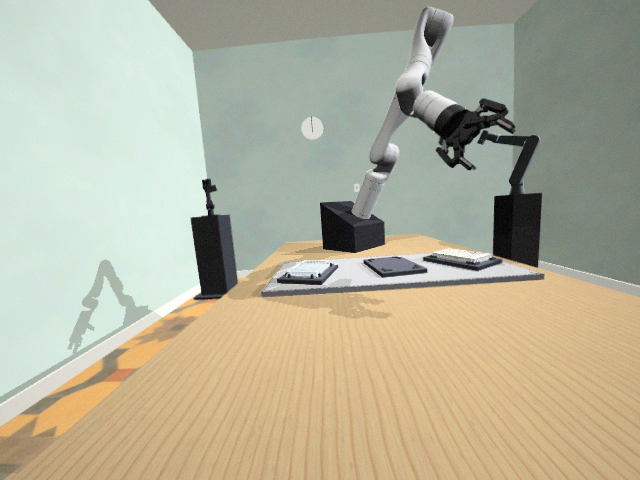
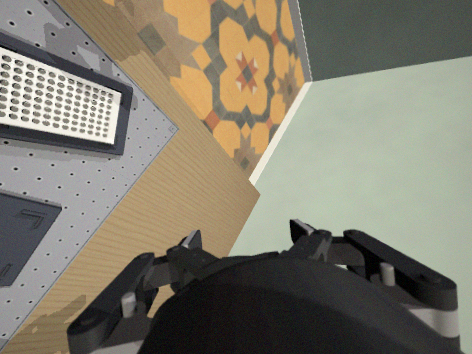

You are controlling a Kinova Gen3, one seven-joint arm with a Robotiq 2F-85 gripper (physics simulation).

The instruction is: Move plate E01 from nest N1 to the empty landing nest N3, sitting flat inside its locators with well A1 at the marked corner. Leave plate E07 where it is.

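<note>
A pale, clear-looking plate (image 1: 309,269) sits in the dark left nest (image 1: 298,281). A cream well plate (image 1: 461,255) (image 2: 60,102) sits in the dark right nest (image 1: 467,264) (image 2: 121,146). An empty dark nest (image 1: 395,266) (image 2: 20,232) lies between them, with raised corner locators. Labels and the A1 mark are too small to read, so I cannot tell which plate is E01. My gripper (image 1: 490,146) (image 2: 246,234) is open and empty, tilted sideways, high above the right part of the board and well apart from both plates.
The nests stand on a grey perforated board (image 1: 356,280) (image 2: 85,175) on the wooden table (image 1: 361,387) (image 2: 185,200). My arm's black base (image 1: 354,232) is behind. A black pedestal (image 1: 211,253) with a small arm stands left; another pedestal (image 1: 516,227) with a dark arm (image 1: 525,160) stands right.
</note>
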